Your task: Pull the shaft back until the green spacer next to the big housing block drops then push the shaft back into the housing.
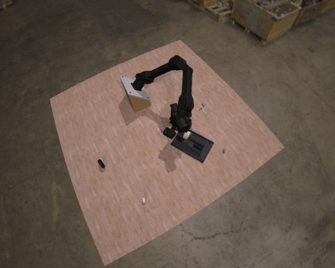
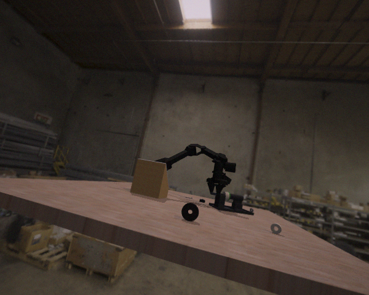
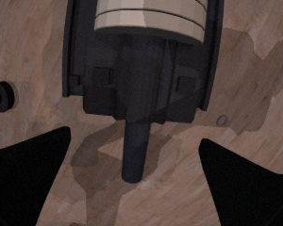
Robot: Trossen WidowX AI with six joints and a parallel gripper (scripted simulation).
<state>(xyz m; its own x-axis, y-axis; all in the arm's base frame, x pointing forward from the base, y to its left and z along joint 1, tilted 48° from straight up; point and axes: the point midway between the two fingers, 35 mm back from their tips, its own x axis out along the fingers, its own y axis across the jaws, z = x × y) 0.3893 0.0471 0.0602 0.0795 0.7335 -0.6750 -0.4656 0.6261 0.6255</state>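
Now: the grey-blue shaft 4 cm ahead of my gripper tip, 2 cm to the left of it and 1 cm above it. Also, from my gripper tip: green spacer (8 cm ahead, 4 cm to the left, 1 cm above); then white ring (26 cm ahead, 36 cm to the right, 5 cm below); then white spacer (7 cm ahead, 4 cm to the left, 1 cm above).
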